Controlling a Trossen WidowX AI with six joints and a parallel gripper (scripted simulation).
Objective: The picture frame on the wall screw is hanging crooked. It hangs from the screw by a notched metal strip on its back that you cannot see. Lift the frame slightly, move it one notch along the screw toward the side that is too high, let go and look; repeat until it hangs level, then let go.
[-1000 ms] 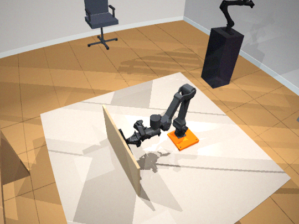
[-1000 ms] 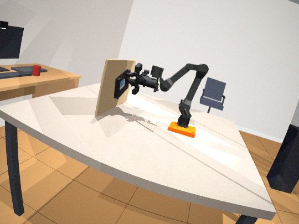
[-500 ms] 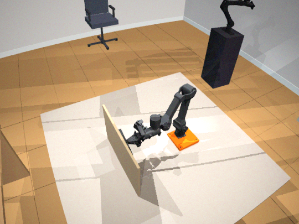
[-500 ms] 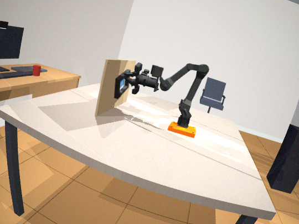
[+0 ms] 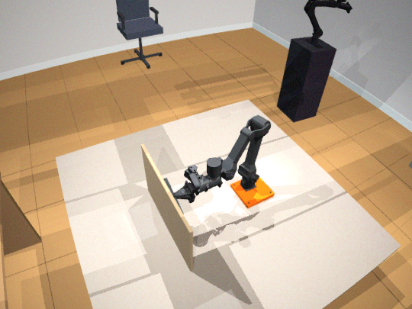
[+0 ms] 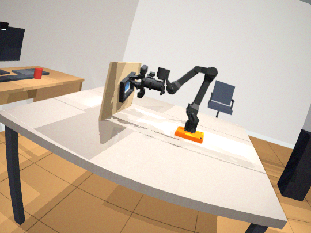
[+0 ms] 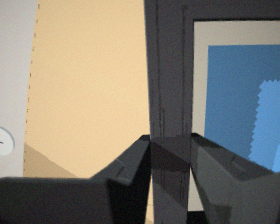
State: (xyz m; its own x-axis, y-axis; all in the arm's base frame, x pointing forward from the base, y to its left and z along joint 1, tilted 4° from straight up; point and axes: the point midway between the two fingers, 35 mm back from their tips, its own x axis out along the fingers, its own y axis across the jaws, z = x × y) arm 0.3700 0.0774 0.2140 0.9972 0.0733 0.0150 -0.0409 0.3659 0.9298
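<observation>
Right now the picture frame is 1 cm ahead of my gripper tip, 1 cm to the right of it and 5 cm below it. The rest, counted from my gripper tip: wall board (2 cm ahead, 1 cm to the right, 6 cm below).
</observation>
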